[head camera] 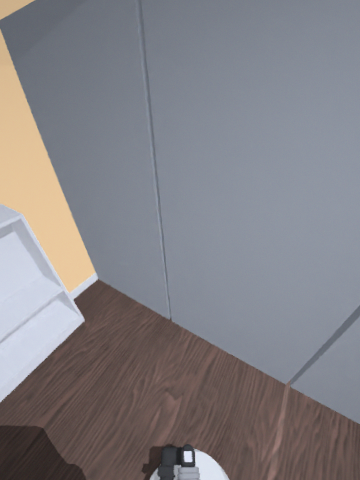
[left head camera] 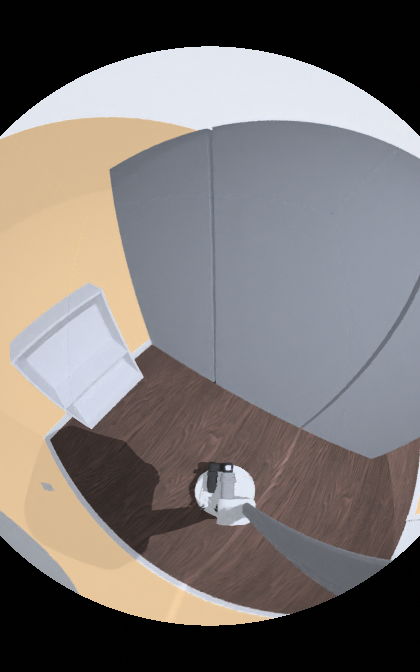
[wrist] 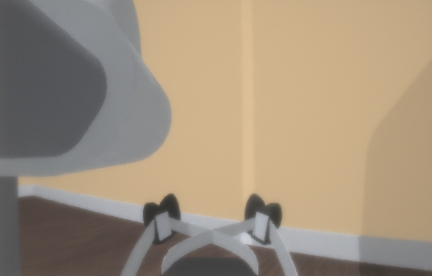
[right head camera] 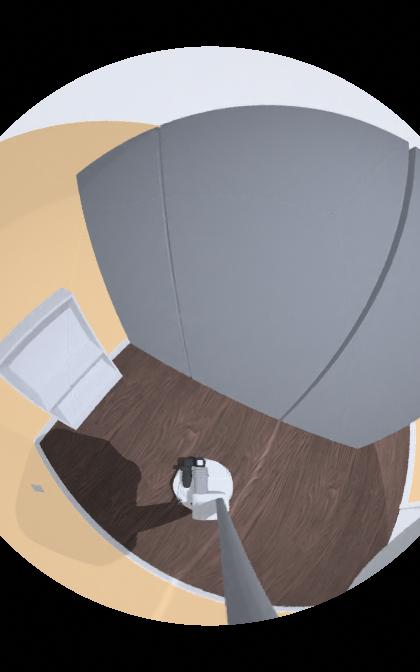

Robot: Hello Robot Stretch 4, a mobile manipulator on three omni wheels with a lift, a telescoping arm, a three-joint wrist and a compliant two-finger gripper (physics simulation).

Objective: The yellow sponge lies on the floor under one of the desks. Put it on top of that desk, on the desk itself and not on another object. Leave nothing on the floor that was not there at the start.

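Frame: origin at the robot's base, x left, y back, z up, level; centimetres.
Seen in the pictures: gripper, between the fingertips: [wrist: 212,210].
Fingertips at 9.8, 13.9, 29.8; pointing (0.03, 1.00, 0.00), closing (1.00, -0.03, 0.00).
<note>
A point is followed by its place in that frame, as x, y, z.
My gripper [wrist: 212,210] @(9.8, 13.8, 29.9) is open in the wrist view, with its two dark fingertips apart and the wall and skirting board showing between them. It is empty. The yellow sponge does not show in these views, and neither does a desk. The gripper's fingers cannot be made out in the head views, where the robot's white round base [left head camera: 245,482] [right head camera: 222,475] stands on the wooden floor.
A tall grey partition [head camera: 250,175] @(-25.4, -77.0, 128.6) [left head camera: 280,275] [right head camera: 260,260] stands in front. A white shelf unit [head camera: 45,260] @(86.8, -101.4, 70.0) [left head camera: 117,331] [right head camera: 90,331] stands to the left by the orange wall [head camera: 50,200] @(95.0, -142.5, 92.4) [wrist: 200,100] @(6.6, 108.9, 57.7). A dark shadow lies on the floor at left.
</note>
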